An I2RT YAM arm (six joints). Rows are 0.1 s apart.
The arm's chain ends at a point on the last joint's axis. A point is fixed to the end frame.
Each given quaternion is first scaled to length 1.
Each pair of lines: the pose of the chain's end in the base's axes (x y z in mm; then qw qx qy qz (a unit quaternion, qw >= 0)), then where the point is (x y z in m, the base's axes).
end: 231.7 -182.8 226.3 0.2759 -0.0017 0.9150 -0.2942
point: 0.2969 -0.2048 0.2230
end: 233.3 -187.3 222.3 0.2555 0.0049 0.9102 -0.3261
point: 0.2974 -0.2122 0.2184
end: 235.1 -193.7 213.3 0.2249 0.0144 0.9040 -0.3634
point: 0.2975 -0.2224 0.2082
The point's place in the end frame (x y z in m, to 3 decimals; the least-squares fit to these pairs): -0.050 -0.006 0.047
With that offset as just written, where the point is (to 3 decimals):
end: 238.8 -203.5 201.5 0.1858 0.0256 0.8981 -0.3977
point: 0.299 -0.237 0.195
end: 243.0 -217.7 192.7 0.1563 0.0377 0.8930 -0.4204
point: 0.301 -0.254 0.185
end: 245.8 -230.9 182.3 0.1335 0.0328 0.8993 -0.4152
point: 0.303 -0.268 0.171
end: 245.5 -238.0 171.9 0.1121 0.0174 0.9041 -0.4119
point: 0.302 -0.274 0.157
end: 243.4 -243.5 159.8 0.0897 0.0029 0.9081 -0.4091
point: 0.300 -0.279 0.142
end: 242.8 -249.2 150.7 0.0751 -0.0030 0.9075 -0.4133
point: 0.298 -0.285 0.131
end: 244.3 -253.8 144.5 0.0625 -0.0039 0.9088 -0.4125
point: 0.299 -0.290 0.124
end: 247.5 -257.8 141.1 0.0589 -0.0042 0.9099 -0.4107
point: 0.302 -0.294 0.120
